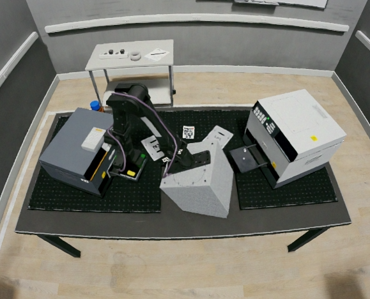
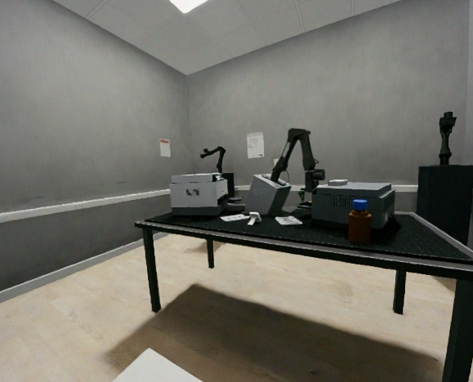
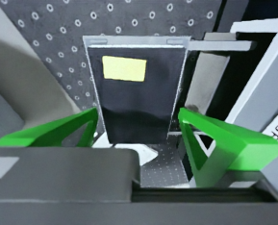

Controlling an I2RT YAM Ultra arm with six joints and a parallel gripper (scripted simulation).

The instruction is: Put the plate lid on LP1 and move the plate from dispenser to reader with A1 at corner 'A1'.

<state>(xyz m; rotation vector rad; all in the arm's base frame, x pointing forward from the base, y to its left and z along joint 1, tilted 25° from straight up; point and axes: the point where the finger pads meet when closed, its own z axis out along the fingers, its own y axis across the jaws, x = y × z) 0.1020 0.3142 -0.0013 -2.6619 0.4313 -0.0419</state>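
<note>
The dark lid is 10 mm below my hand. The rest, counted from my hand: well plate: 20 mm below; capped brown bottle: 380 mm ahead, 280 mm to the left, 10 mm above; LP1 pad: 240 mm ahead, 460 mm to the right, 100 mm below.
</note>
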